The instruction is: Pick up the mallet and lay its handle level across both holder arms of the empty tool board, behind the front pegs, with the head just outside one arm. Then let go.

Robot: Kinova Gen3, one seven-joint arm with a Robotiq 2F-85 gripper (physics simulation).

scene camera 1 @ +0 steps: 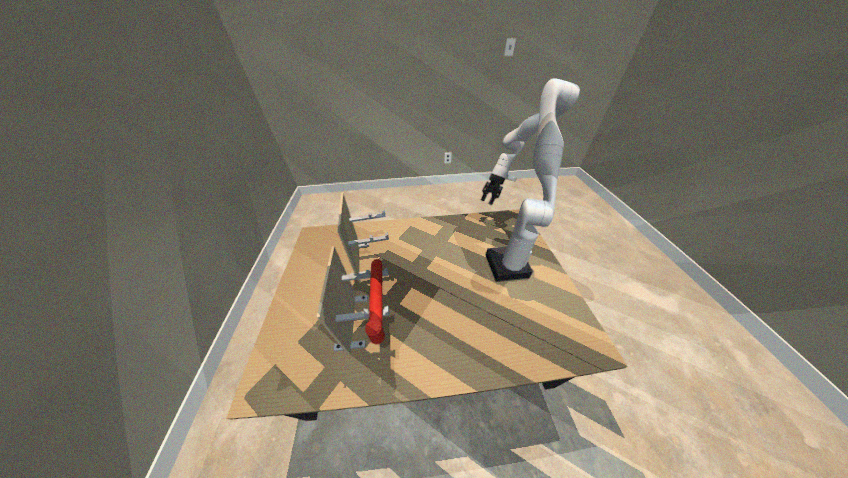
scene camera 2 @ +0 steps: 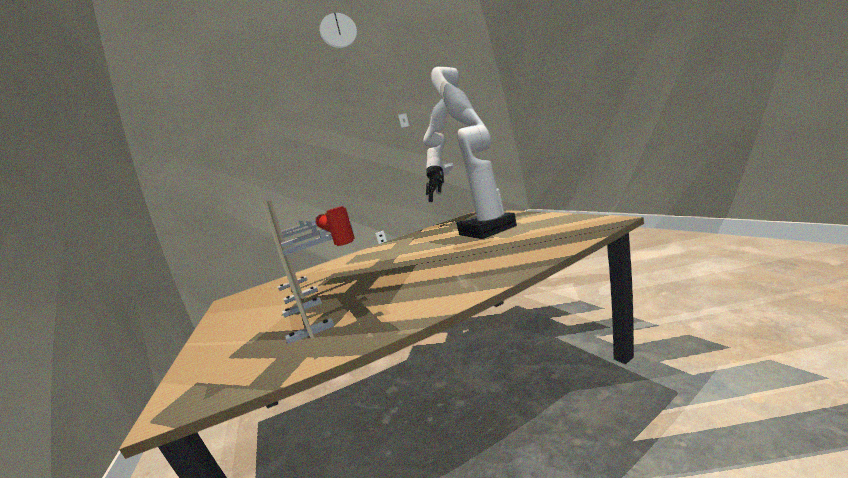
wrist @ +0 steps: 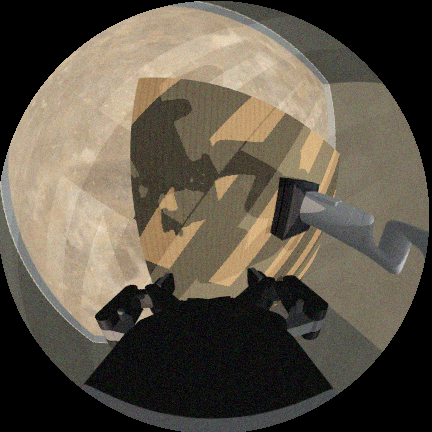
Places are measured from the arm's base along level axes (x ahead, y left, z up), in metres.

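Pixels of known places: gripper, fingertip midpoint: (scene camera 1: 485, 202) (scene camera 2: 434, 198) (wrist: 209, 279); arm's base at its link origin: (scene camera 1: 512, 262) (scene camera 2: 489, 217) (wrist: 307, 206).
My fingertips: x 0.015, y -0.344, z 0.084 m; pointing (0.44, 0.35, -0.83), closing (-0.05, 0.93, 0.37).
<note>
For each thing: its top centre in the pictures, then the offset to it from my fingertips. "pt": a spot on its surface instead. Level surfaces: height alone.
- red mallet at its top centre: (scene camera 2: 325, 208) (scene camera 1: 374, 288) 0.563 m ahead, 0.506 m left, 0.114 m up
- upturned front peg at its top centre: (scene camera 1: 386, 308) 0.533 m ahead, 0.558 m left, 0.079 m up
- farther at a spot on its surface: (scene camera 1: 368, 216) pt 0.598 m ahead, 0.087 m left, 0.064 m up
- nearer at a spot on its surface: (scene camera 1: 370, 240) pt 0.586 m ahead, 0.247 m left, 0.068 m up
- wooden table at its surface level: 0.133 m down
The red mallet (scene camera 1: 376, 296) (scene camera 2: 339, 226) rests on the near tool board (scene camera 1: 334, 295) (scene camera 2: 288, 270). In scene camera 1 its handle crosses both grey holder arms, the farther arm (scene camera 1: 354, 276) and the nearer arm (scene camera 1: 350, 317), and looks about level. The handle appears to lie on the board side of the upturned front peg (scene camera 1: 386, 310). The head is just outside the nearer arm. My gripper (scene camera 1: 487, 200) (scene camera 2: 435, 195) (wrist: 209, 279) is open and empty, high above the table and well away from the mallet. The mallet does not show in the wrist view.
A second upright board (scene camera 1: 346, 234) with two holder arms, the farther (scene camera 1: 368, 216) and the nearer (scene camera 1: 370, 240), stands behind the near board. The arm's black base (scene camera 1: 508, 265) (scene camera 2: 486, 226) (wrist: 290, 208) stands on the wooden table (scene camera 1: 475, 380) (scene camera 2: 195, 409) (wrist: 225, 255).
</note>
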